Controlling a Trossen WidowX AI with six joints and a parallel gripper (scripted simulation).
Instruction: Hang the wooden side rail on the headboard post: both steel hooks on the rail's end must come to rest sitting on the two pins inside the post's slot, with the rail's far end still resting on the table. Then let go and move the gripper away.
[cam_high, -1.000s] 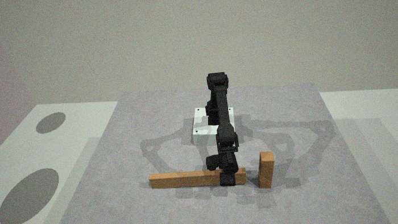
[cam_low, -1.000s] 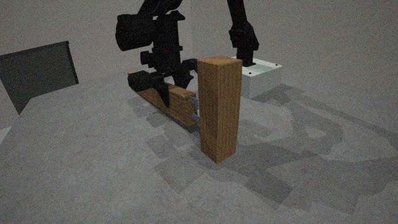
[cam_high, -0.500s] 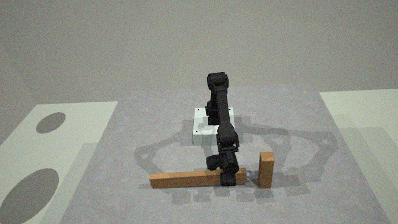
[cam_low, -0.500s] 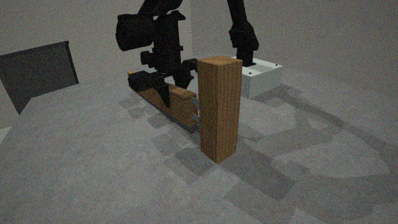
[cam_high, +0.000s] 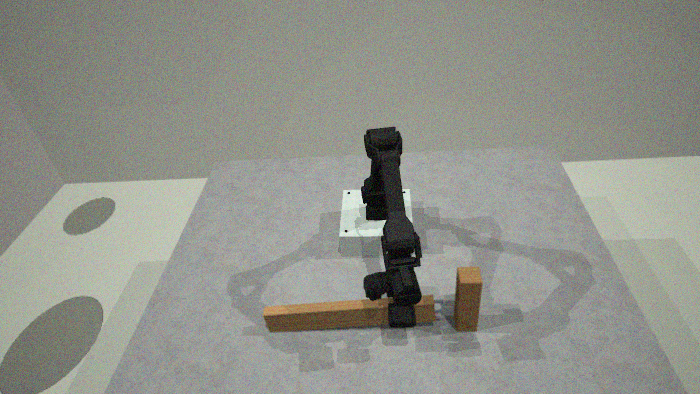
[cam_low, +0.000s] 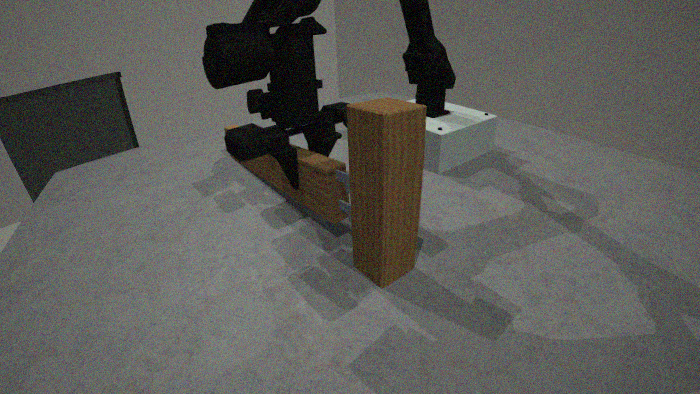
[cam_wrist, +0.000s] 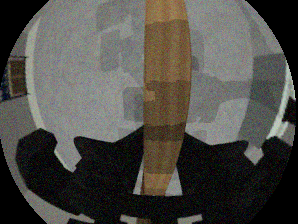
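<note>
My gripper tip is now 160 mm to the right of the headboard post and 40 mm below it.
</note>
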